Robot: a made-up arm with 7 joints.
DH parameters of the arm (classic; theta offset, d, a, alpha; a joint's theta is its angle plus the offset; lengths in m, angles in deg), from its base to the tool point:
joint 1: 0 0.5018 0 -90
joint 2: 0 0 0 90
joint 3: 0 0.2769 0.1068 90
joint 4: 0 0 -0.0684 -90
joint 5: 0 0.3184 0 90
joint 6: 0 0 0.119 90
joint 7: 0 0 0 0
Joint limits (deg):
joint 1: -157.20..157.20
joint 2: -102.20..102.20
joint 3: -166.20..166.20
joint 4: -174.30..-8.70
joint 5: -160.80..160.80
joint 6: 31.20..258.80
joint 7: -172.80..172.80
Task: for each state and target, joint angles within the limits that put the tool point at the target. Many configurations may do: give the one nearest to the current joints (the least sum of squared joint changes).
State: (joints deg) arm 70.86 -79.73 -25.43 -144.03 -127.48 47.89 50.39
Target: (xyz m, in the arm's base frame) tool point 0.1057 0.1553 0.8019
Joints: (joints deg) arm 82.25 -75.07 -5.10 -162.11 -127.79 55.09 50.39
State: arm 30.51 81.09 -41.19 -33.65 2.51 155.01 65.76
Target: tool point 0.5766 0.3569 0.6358
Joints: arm 38.09 72.21 -41.25 -26.20 2.42 157.10 65.76
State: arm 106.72 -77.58 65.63 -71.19 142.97 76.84 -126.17
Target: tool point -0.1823 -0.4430 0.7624
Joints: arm 138.14 -94.29 59.27 -116.44 143.34 92.36 -126.17
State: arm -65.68 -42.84 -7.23 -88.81 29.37 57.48 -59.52
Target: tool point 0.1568 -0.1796 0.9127
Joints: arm -60.93 -48.74 1.24 -115.71 27.37 43.34 -59.52
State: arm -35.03 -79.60 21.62 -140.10 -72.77 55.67 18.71
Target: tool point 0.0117 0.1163 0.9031
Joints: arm -30.68 -97.58 24.26 -138.99 -72.15 52.17 18.71
